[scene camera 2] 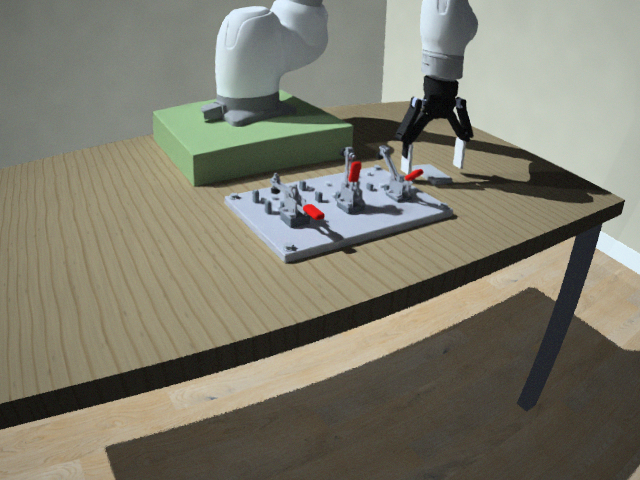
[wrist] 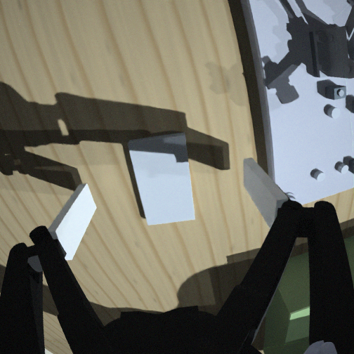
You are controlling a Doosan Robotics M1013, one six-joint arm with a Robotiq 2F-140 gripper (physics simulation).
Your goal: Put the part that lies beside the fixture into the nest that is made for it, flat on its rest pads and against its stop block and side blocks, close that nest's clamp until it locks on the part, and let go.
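Places are measured from the arm's base along level axes (x right, y ahead, z up), in millimetres.
Where they show: gripper, fingertip midpoint: (scene camera 2: 433, 169); arm's base, origin of the base link: (scene camera 2: 247, 111).
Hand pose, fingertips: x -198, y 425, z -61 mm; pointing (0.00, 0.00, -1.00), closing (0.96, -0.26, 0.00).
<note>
Things, the pixels of their top centre, and the offset from my fingertips. "pt": a spot on its surface instead. Level surfaces: height alone.
- flat light-grey rectangular block, middle of its top: (scene camera 2: 432, 172) dx -4, dy -5, dz -10 mm
- fixture plate, middle of its top: (scene camera 2: 340, 201) dx +279, dy +6, dz -5 mm
- left clamp, middle of its top: (scene camera 2: 295, 186) dx +392, dy +19, dz +57 mm
- middle clamp, surface spot: (scene camera 2: 349, 198) pt dx +296, dy +45, dz +21 mm
- right clamp, surface spot: (scene camera 2: 399, 190) pt dx +186, dy +63, dz +16 mm
- wooden table, its level: dz -20 mm
The part, a flat light-grey rectangular block (scene camera 2: 440, 180) (wrist: 167, 192), lies on the table beside the fixture plate (scene camera 2: 356, 229) (wrist: 295, 145). My gripper (scene camera 2: 433, 169) (wrist: 165, 184) is wide open and empty, pointing down above the part. In the wrist view the part shows between the two white fingers, with a gap on each side. The fixture carries three clamps with red handles: the left clamp (scene camera 2: 293, 209), the middle clamp (scene camera 2: 349, 198) and the right clamp (scene camera 2: 399, 190). The left and right handles lean outward; the middle one stands upright. The clamp arms are raised.
Small dark blocks (scene camera 2: 318, 196) and light pins (wrist: 317, 174) stand on the fixture plate. The green base block (scene camera 2: 273, 155) (wrist: 285, 305) carries the robot behind the fixture. The wooden table (scene camera 2: 129, 248) (wrist: 165, 60) has its right corner beyond the part. The gripper's shadow crosses the part.
</note>
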